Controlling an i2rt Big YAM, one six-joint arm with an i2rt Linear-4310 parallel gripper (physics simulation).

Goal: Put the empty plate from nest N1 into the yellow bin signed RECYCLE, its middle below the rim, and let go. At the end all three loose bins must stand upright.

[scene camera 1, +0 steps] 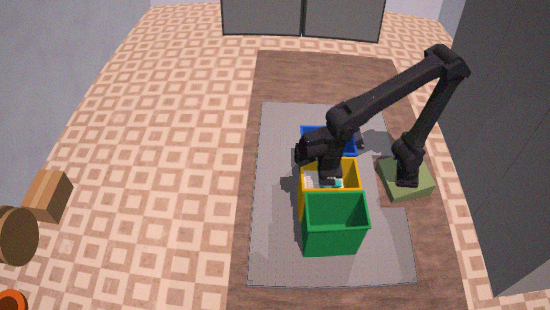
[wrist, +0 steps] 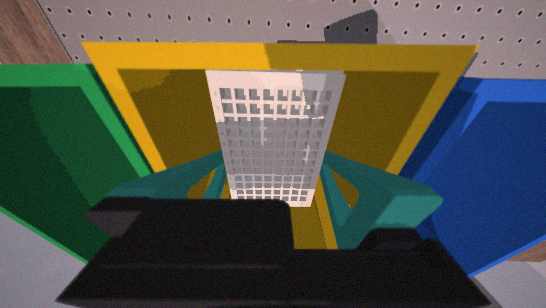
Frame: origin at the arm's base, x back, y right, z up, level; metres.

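Seen in the pictures: gripper, fingertip midpoint: (scene camera 1: 323, 183) (wrist: 273, 154); arm's base, origin of the base link: (scene camera 1: 407, 174).
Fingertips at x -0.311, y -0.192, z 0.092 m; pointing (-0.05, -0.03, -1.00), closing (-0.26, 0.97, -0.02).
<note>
Offsets run from my fingertips to a thing's top centre. "spot": to the spot under its first point. Level surfaces: height alone.
The white plate with a grid of wells {spot: dx -0.047, dy -0.004, dz +0.012 m} (scene camera 1: 309, 179) (wrist: 272, 140) is held between the teal fingers of my gripper (scene camera 1: 331, 183) (wrist: 273, 154), which is shut on it. The plate is within the mouth of the yellow bin (scene camera 1: 352, 175) (wrist: 175, 56); its far end is at that bin's far inner rim in the wrist view. How deep its middle sits is hard to tell. The yellow bin's far rim stands out of line with its neighbours and looks nearer the camera; whether it is shifted, raised or slightly tilted I cannot tell. Its sign does not show.
The green bin {dx +0.054, dy -0.122, dz +0.051 m} (scene camera 1: 332, 242) (wrist: 50, 125) stands upright on one side of the yellow bin, the blue bin {dx -0.012, dy +0.143, dz +0.051 m} (scene camera 1: 312, 128) (wrist: 490, 175) on the other, partly hidden by the arm. They stand on a grey perforated board {dz -0.129 m} (scene camera 1: 280, 270) (wrist: 240, 15). The arm's green base block (scene camera 1: 417, 192) is at the right.
</note>
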